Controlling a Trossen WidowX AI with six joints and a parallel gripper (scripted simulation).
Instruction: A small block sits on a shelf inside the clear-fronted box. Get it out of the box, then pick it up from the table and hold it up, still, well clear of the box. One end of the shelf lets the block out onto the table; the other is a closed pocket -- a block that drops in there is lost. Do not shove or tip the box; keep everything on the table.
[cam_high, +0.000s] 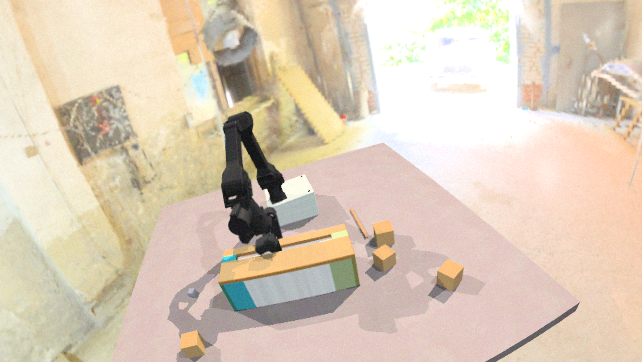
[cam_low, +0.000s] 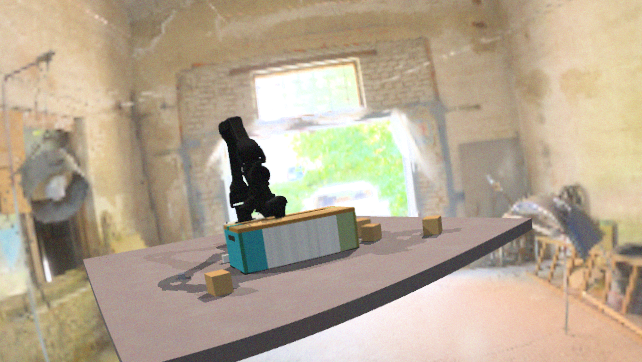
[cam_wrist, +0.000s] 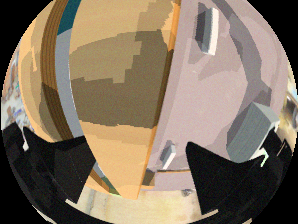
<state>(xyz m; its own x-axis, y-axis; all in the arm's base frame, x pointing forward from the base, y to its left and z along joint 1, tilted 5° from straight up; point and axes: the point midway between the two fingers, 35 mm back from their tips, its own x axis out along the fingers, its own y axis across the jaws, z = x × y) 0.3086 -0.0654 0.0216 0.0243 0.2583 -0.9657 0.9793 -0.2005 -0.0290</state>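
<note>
Now: gripper tip 3 cm short of the long box and 3 cm above it. From my gripper tip the other things lie so: thin stick 29 cm to the left, 10 cm behind, 9 cm below.
</note>
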